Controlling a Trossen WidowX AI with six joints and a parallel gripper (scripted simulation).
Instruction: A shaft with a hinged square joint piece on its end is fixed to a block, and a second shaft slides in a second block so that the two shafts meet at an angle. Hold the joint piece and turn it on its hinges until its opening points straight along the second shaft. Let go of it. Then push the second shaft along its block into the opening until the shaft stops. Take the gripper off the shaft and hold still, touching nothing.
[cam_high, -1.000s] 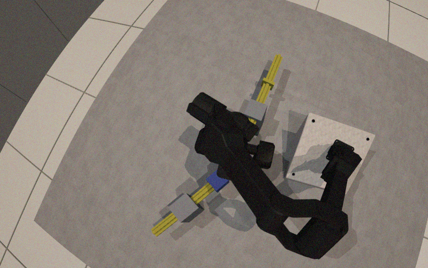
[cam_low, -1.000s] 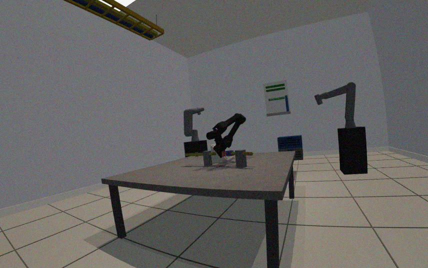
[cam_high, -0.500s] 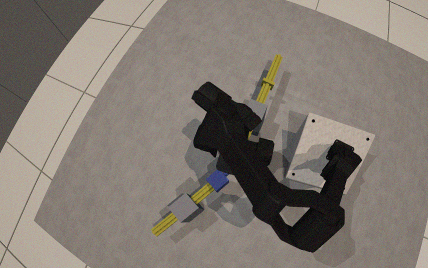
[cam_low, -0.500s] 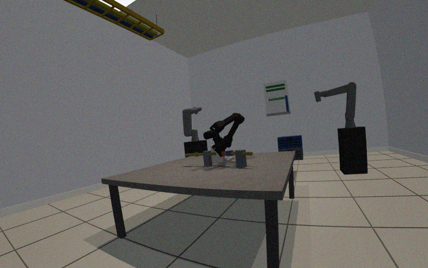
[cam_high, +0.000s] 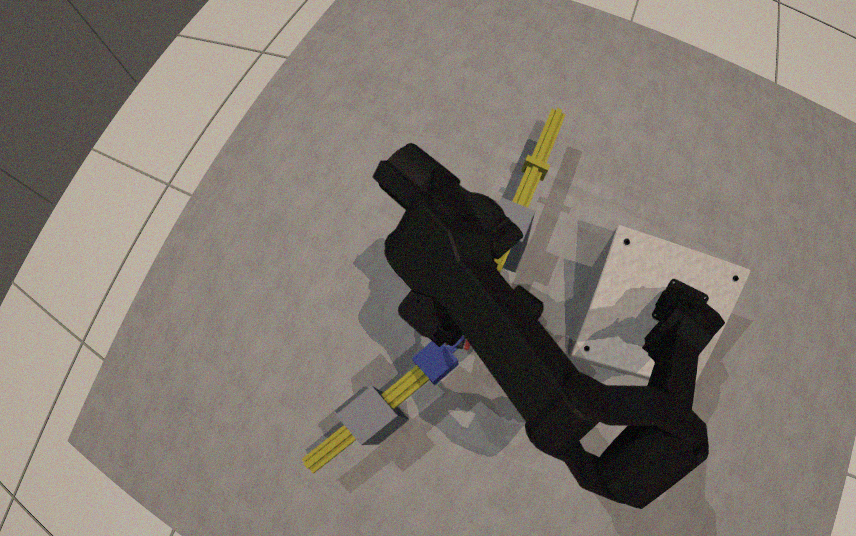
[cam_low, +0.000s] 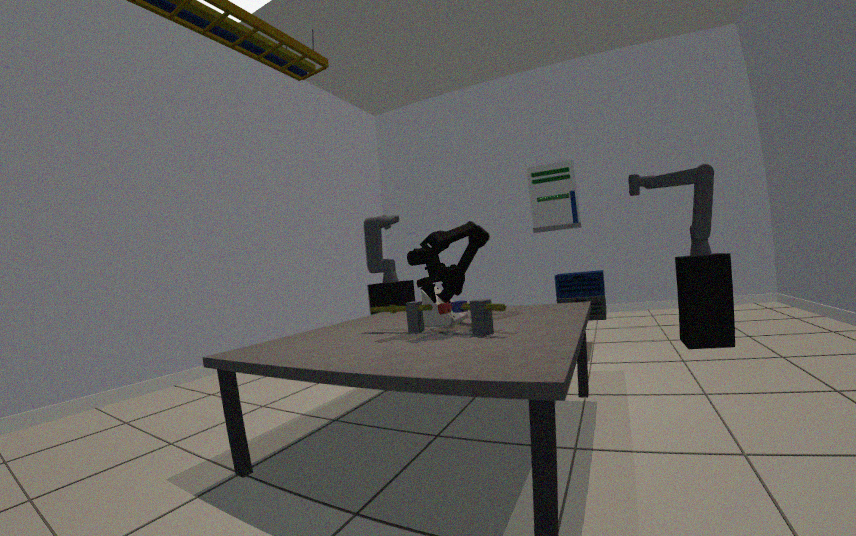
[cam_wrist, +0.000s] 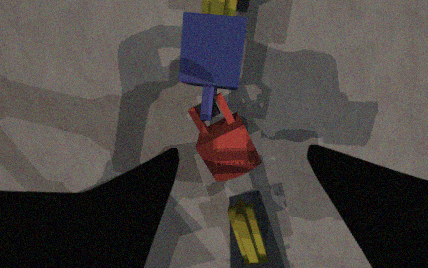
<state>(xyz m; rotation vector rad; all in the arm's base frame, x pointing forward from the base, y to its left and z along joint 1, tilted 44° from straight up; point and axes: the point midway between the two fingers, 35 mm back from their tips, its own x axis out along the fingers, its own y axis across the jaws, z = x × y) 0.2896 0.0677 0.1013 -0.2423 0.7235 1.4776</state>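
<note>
Right now my gripper tip is 10 mm past the dark red joint piece and 30 mm above it.
</note>
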